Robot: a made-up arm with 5 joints.
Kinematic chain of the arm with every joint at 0, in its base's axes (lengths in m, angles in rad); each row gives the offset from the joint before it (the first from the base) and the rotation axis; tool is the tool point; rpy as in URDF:
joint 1: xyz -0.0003 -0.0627 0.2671 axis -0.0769 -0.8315 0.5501
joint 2: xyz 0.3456 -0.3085 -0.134 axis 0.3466 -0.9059 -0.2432
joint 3: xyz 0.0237 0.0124 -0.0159 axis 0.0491 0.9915 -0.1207
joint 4: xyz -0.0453 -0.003 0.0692 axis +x
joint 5: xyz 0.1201 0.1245 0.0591 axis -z
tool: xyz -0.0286 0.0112 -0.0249 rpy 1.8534 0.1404 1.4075
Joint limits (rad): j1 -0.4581..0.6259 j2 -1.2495..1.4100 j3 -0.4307..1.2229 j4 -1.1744..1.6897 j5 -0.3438..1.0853
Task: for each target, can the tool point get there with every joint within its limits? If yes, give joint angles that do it. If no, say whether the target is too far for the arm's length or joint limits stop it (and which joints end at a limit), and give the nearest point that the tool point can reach.
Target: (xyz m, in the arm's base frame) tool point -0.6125 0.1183 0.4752
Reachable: no: joint limits stop it (at a limit: joint 1, joint 2, joint 3, joint 5) | nearest point 0.0318 -0.3649 0.1651 | short by 0.863 m
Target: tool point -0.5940 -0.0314 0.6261
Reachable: no: joint limits stop it (at a limit: joint 1, joint 2, joint 3, joint 5) | nearest point 0.0280 -0.3688 0.1631 | short by 0.846 m
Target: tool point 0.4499 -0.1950 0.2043
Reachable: yes | joints 0.1274 0.1979 0.0539 -0.5841 0.4680
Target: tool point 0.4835 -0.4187 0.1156
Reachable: yes | joints -0.2508 -0.1388 0.6587 1.2175 0.0684
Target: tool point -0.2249 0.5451 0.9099
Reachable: no: too far | nearest point 0.3342 -0.1015 0.4900 | short by 0.952 m
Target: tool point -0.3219 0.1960 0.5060
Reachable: no: joint limits stop it (at a limit: joint 1, joint 3, joint 5) | nearest point 0.2505 -0.1772 0.4261 | short by 0.688 m
